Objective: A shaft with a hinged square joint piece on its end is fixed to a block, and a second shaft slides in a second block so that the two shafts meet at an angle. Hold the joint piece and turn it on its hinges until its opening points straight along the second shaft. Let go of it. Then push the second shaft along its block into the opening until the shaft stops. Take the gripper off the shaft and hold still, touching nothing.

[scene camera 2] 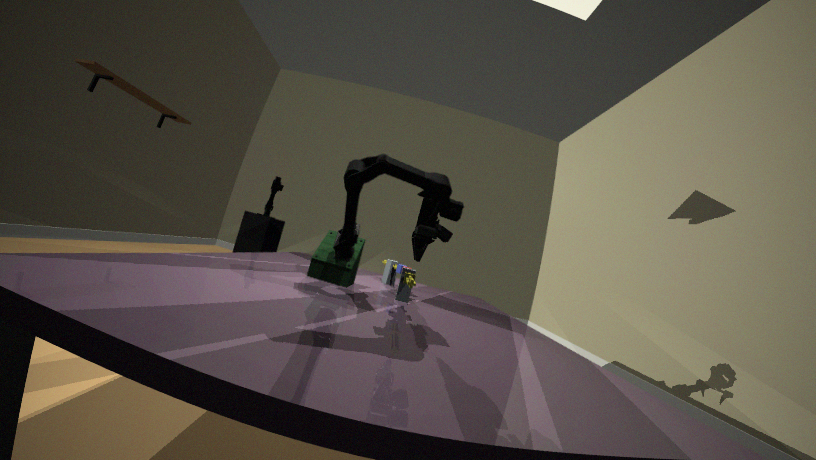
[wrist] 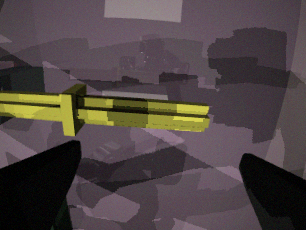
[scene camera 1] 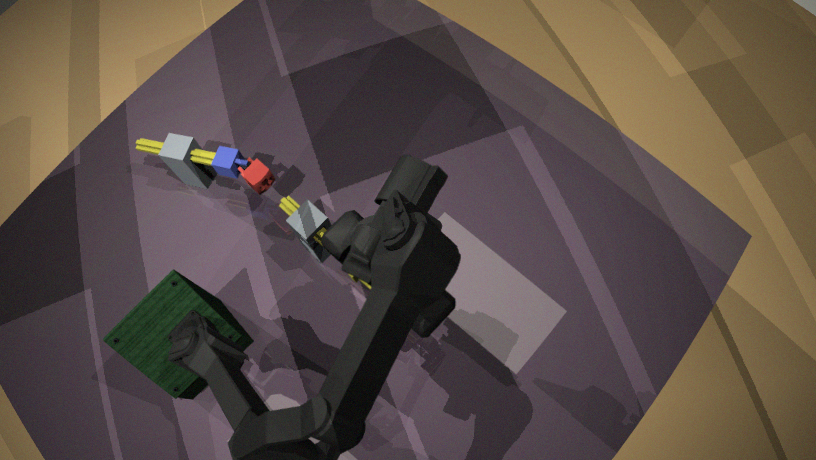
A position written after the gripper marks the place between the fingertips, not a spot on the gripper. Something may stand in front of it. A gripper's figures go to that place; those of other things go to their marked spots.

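Scene:
Gripper [scene camera 1: 391, 289], 73 cm from the lens. Red joint piece [scene camera 1: 257, 175], 90 cm from the lens.

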